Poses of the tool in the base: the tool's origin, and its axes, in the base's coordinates. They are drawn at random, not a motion.
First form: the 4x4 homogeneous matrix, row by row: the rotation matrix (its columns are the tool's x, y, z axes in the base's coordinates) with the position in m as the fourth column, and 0 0 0 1 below. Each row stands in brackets.
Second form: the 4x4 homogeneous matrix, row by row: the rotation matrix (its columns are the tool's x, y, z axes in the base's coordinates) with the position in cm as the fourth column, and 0 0 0 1 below. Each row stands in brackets. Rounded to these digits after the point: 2 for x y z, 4 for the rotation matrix.
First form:
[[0.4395 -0.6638 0.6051 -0.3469], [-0.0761 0.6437 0.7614 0.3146], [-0.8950 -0.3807 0.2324 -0.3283], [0 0 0 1]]
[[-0.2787 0.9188 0.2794 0.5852], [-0.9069 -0.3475 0.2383 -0.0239], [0.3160 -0.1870 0.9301 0.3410], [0 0 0 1]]
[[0.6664 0.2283 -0.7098 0.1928], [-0.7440 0.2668 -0.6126 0.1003], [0.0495 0.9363 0.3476 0.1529], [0 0 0 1]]
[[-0.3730 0.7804 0.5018 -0.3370], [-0.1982 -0.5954 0.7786 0.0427], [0.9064 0.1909 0.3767 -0.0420], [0 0 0 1]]
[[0.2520 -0.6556 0.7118 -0.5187], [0.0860 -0.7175 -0.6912 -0.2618], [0.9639 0.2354 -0.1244 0.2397], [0 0 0 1]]
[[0.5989 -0.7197 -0.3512 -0.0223], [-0.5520 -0.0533 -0.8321 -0.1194], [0.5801 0.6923 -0.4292 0.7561], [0 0 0 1]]
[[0.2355 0.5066 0.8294 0.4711], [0.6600 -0.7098 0.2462 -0.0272], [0.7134 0.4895 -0.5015 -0.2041], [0 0 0 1]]
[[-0.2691 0.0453 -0.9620 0.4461], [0.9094 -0.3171 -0.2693 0.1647], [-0.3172 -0.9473 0.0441 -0.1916], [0 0 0 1]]
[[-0.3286 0.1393 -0.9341 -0.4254], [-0.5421 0.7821 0.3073 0.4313], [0.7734 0.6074 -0.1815 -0.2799], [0 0 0 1]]
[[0.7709 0.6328 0.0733 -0.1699], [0.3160 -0.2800 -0.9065 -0.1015], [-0.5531 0.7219 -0.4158 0.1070], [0 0 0 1]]
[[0.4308 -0.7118 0.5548 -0.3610], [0.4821 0.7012 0.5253 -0.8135], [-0.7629 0.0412 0.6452 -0.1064], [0 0 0 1]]
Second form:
[[0.4395 -0.6638 0.6051 -34.69], [-0.0761 0.6437 0.7614 31.46], [-0.8950 -0.3807 0.2324 -32.83], [0 0 0 1]]
[[-0.2787 0.9188 0.2794 58.52], [-0.9069 -0.3475 0.2383 -2.39], [0.3160 -0.1870 0.9301 34.10], [0 0 0 1]]
[[0.6664 0.2283 -0.7098 19.28], [-0.7440 0.2668 -0.6126 10.03], [0.0495 0.9363 0.3476 15.29], [0 0 0 1]]
[[-0.3730 0.7804 0.5018 -33.70], [-0.1982 -0.5954 0.7786 4.27], [0.9064 0.1909 0.3767 -4.20], [0 0 0 1]]
[[0.2520 -0.6556 0.7118 -51.87], [0.0860 -0.7175 -0.6912 -26.18], [0.9639 0.2354 -0.1244 23.97], [0 0 0 1]]
[[0.5989 -0.7197 -0.3512 -2.23], [-0.5520 -0.0533 -0.8321 -11.94], [0.5801 0.6923 -0.4292 75.61], [0 0 0 1]]
[[0.2355 0.5066 0.8294 47.11], [0.6600 -0.7098 0.2462 -2.72], [0.7134 0.4895 -0.5015 -20.41], [0 0 0 1]]
[[-0.2691 0.0453 -0.9620 44.61], [0.9094 -0.3171 -0.2693 16.47], [-0.3172 -0.9473 0.0441 -19.16], [0 0 0 1]]
[[-0.3286 0.1393 -0.9341 -42.54], [-0.5421 0.7821 0.3073 43.13], [0.7734 0.6074 -0.1815 -27.99], [0 0 0 1]]
[[0.7709 0.6328 0.0733 -16.99], [0.3160 -0.2800 -0.9065 -10.15], [-0.5531 0.7219 -0.4158 10.70], [0 0 0 1]]
[[0.4308 -0.7118 0.5548 -36.10], [0.4821 0.7012 0.5253 -81.35], [-0.7629 0.0412 0.6452 -10.64], [0 0 0 1]]

